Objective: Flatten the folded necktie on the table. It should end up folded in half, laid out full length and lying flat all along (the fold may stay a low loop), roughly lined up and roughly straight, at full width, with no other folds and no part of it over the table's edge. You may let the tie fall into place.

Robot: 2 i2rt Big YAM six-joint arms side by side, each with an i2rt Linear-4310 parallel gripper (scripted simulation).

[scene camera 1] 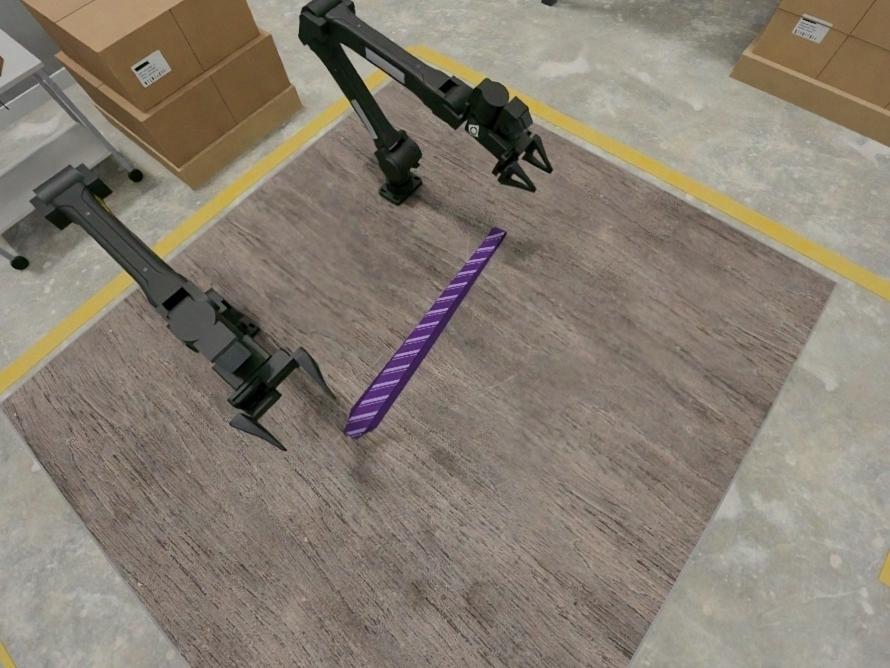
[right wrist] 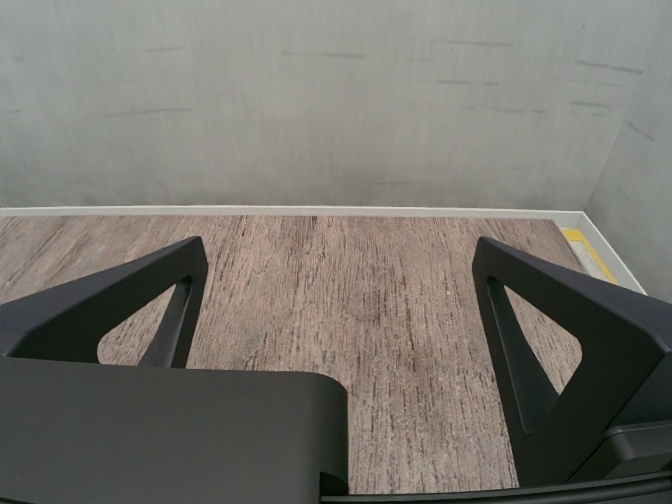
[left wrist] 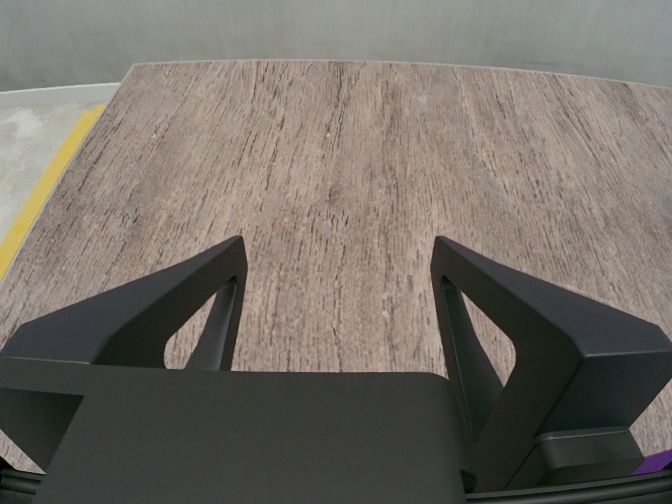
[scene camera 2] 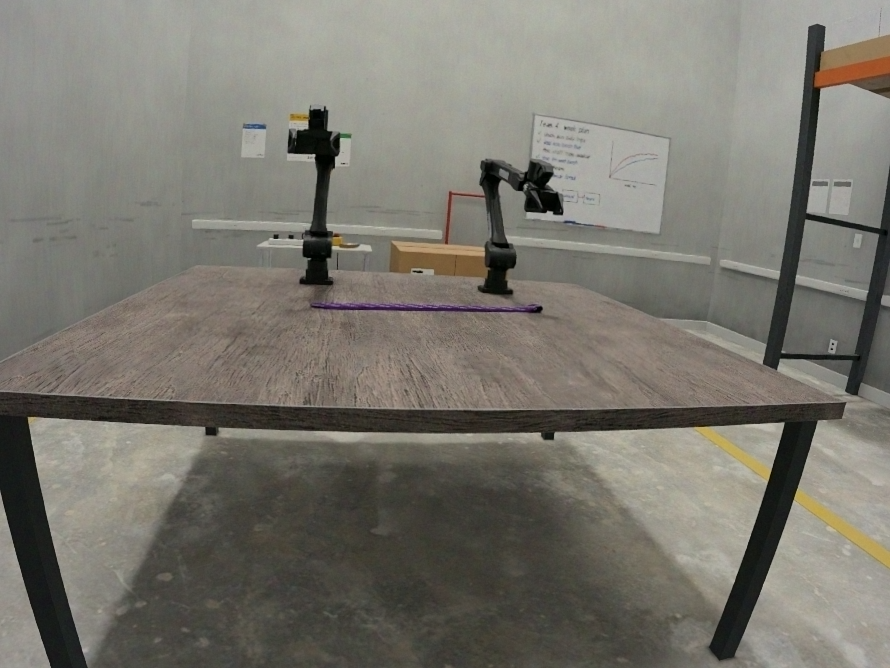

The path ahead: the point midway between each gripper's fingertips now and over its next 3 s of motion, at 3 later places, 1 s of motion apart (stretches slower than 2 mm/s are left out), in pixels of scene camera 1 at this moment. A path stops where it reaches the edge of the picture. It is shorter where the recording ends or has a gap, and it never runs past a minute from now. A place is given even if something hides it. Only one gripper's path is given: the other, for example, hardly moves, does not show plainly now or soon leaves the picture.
My left gripper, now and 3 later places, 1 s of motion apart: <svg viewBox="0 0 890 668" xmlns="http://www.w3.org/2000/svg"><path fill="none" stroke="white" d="M543 181L559 168L571 158L567 166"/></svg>
